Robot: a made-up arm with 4 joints.
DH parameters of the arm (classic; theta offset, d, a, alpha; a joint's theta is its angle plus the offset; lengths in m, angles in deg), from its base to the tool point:
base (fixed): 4.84 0 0.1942 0
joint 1: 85.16 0.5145 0.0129 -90
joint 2: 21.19 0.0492 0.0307 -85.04
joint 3: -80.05 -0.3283 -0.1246 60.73
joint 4: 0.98 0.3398 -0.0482 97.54
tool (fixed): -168.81 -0.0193 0 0
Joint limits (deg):
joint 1: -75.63..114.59
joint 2: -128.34..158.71
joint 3: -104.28..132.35
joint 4: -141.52..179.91
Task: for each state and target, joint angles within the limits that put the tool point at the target. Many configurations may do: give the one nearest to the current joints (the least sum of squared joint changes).
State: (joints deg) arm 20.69 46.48 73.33 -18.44
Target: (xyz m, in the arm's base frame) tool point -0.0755 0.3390 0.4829
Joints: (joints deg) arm -22.39 58.35 116.62 0.91
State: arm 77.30 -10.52 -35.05 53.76
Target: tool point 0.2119 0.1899 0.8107
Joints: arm 96.47 27.54 -16.02 39.65
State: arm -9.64 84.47 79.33 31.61
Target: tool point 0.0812 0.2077 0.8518
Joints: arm -28.05 50.55 43.69 61.96
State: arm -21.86 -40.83 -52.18 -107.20
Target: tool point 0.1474 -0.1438 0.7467
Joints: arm -29.83 4.20 -9.83 -134.59
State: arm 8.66 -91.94 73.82 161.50
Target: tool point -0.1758 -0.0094 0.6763
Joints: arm -14.95 -72.35 96.16 178.03
